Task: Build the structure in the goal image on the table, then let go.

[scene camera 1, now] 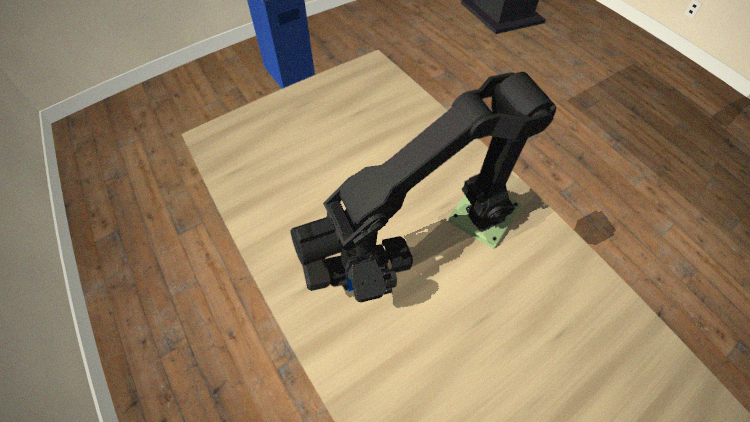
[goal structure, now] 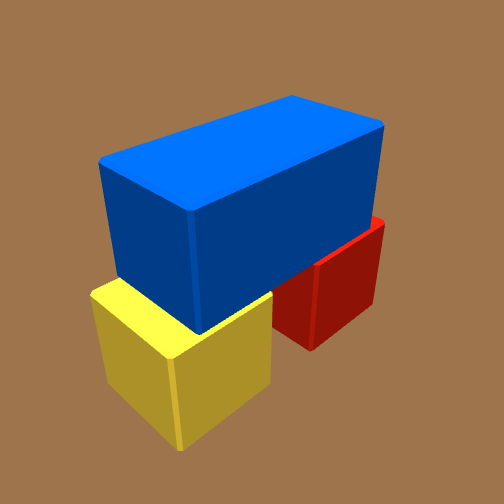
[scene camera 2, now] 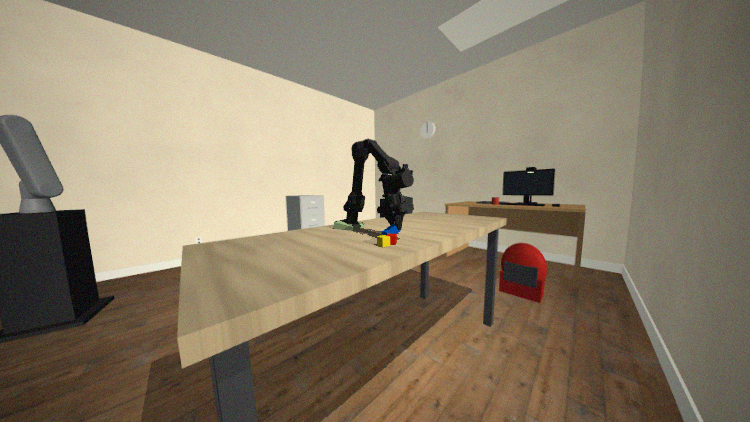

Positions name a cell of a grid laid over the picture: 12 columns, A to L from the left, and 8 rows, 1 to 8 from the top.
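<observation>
My gripper is what I can see here, at (scene camera 1: F6), and you'd find that same gripper of mine (scene camera 2: G5) as well.
</observation>
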